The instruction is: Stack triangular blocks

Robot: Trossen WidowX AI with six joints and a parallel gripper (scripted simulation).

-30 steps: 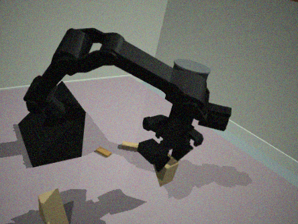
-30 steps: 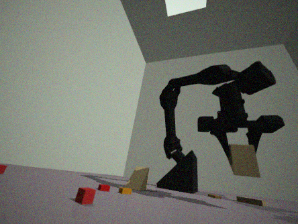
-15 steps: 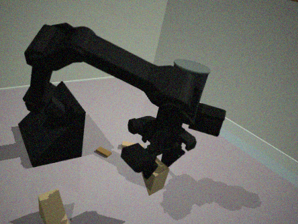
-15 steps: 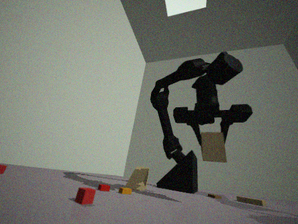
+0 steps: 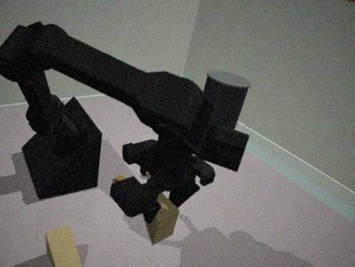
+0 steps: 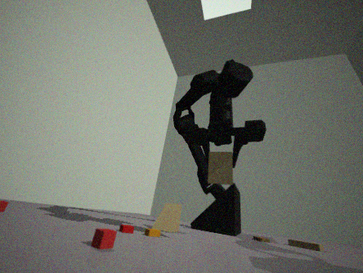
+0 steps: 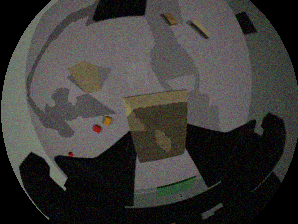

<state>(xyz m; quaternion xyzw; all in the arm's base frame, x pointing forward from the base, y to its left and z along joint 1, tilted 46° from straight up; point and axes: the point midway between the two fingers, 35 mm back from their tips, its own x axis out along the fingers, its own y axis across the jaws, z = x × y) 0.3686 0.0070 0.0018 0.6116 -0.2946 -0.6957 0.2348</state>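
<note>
Right now the orange block is 3 cm ahead of my gripper tip, 12 cm to the right of it and 14 cm below it. Round my gripper tip: flat tan piece 23 cm behind, 21 cm to the left, 14 cm below.
</note>
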